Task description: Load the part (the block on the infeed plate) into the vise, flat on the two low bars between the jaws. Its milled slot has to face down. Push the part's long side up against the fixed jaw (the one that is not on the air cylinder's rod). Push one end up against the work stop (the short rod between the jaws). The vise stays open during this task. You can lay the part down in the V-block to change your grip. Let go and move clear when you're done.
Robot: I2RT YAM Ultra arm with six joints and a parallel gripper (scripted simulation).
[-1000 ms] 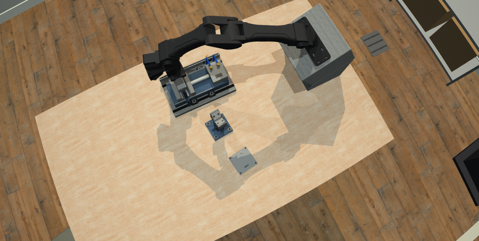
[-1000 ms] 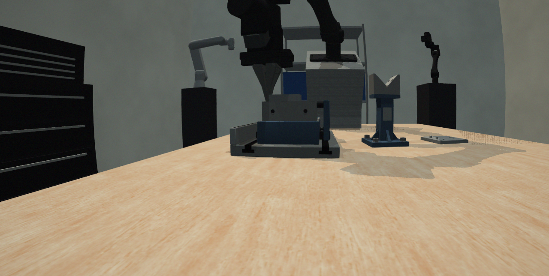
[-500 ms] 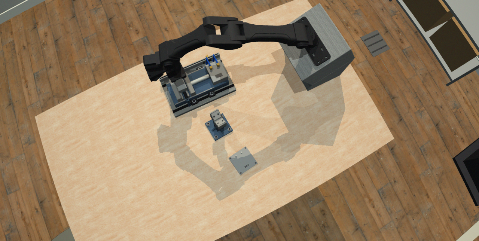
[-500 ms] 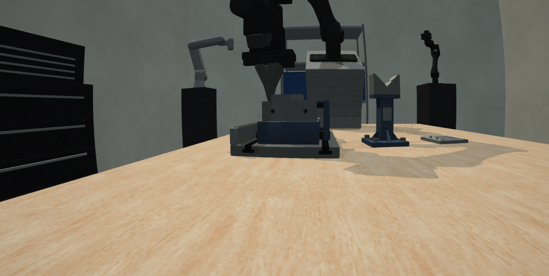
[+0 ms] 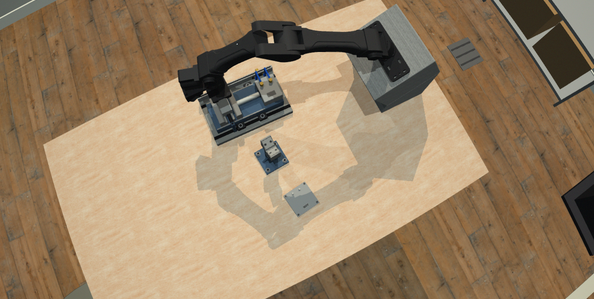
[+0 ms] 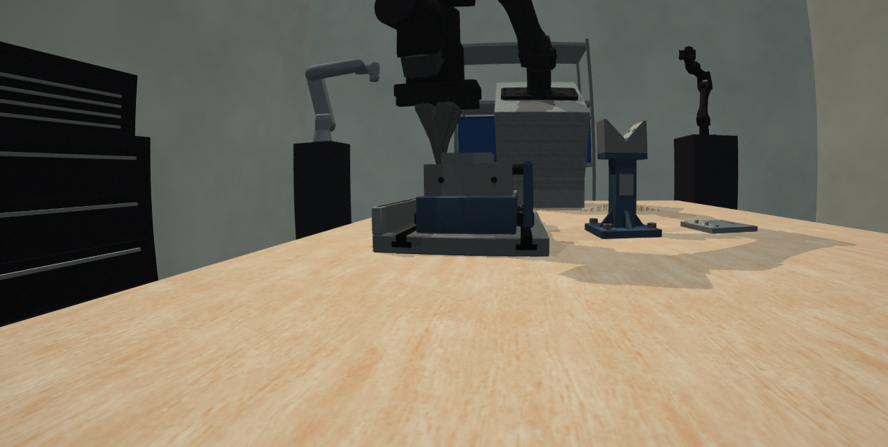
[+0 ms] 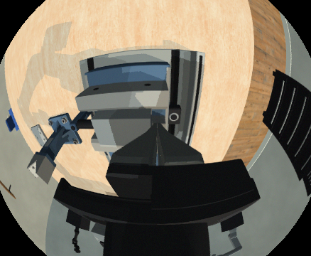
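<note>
The part is 40 mm to the left of my hand and 20 mm below it. Round my hand: work stop rod: 90 mm to the left, 10 mm below; then fixed jaw: 30 mm ahead, 40 mm to the left, 30 mm below; then vise: 70 mm behind, 40 mm to the left, 60 mm below.
</note>
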